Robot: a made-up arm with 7 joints.
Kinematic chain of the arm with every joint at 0, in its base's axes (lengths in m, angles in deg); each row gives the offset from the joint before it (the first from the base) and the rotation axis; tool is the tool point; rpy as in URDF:
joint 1: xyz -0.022 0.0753 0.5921 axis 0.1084 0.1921 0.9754
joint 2: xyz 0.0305 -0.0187 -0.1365 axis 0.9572 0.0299 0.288
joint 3: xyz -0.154 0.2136 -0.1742 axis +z
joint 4: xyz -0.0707 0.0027 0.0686 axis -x
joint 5: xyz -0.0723 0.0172 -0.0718 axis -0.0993 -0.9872 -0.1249
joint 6: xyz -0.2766 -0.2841 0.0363 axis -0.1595 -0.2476 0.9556
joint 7: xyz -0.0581 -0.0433 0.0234 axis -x
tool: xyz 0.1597 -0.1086 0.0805 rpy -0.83 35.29 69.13
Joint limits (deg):
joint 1: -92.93..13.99
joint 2: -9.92..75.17
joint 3: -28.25..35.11
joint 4: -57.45..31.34
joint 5: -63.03..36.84
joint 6: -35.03..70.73
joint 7: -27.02..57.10
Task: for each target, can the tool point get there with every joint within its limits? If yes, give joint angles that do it. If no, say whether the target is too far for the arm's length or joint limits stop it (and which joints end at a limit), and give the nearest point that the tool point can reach.
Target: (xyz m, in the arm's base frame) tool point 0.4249 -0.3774 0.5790
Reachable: no: joint limits stop it (at a limit: joint 1, joint 3, joint 4, joint 5, joint 6) | nearest point 0.0929 -0.2409 0.4856 | short by 0.371 m
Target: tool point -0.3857 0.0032 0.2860
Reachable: yes | joints -43.50 1.58 29.98 -14.68 16.53 7.48 24.41
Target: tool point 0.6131 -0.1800 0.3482
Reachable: no: joint limits stop it (at a limit: joint 1, joint 2, joint 3, joint 4, joint 5) | nearest point 0.3517 0.0137 0.2381 | short by 0.343 m
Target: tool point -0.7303 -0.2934 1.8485
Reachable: no: too far | nearest point -0.4906 -0.1114 0.7721 | short by 1.118 m
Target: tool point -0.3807 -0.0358 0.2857
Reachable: yes | joints -11.27 15.75 13.60 -27.00 2.06 36.99 25.93
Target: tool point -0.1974 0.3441 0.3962
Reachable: yes | joints -81.93 -1.20 10.05 -2.92 -10.38 32.99 34.35
